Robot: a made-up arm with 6 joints.
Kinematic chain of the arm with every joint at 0, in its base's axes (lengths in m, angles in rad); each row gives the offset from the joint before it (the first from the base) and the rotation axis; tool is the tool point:
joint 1: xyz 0 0 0.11 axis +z
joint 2: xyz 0 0.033 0 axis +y
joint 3: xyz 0 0 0.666 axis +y
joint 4: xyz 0 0 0.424 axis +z
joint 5: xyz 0 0 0 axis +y
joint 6: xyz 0 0 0.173 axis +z
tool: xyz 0 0 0
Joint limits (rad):
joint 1: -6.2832..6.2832
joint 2: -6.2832..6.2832
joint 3: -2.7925..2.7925
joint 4: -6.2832..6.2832
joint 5: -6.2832..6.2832
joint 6: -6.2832..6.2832
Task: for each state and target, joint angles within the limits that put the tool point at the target. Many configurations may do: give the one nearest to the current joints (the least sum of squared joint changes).
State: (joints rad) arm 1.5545 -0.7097 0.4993 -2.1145 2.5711 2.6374
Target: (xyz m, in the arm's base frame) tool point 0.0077 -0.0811 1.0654
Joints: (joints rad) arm 1.2752 -0.1522 0.5205 -2.4852 2.4905 2.6374
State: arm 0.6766 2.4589 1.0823 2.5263 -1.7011 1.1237
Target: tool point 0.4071 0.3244 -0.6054
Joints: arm 0.8029 2.0473 0.9409 2.5100 -1.7476 1.1237
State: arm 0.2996 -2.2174 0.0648 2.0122 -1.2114 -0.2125
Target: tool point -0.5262 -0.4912 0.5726
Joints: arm 0.6152 -1.5477 1.1882 2.2846 -1.5053 -0.2125
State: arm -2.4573 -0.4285 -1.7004 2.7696 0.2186 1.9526
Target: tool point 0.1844 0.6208 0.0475
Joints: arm -1.7887 -0.7311 -2.0001 2.8168 0.2350 1.9526
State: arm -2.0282 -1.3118 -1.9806 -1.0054 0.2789 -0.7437
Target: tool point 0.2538 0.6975 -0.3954
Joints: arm -1.9359 -1.4533 -1.6022 -0.9788 0.3188 -0.7437
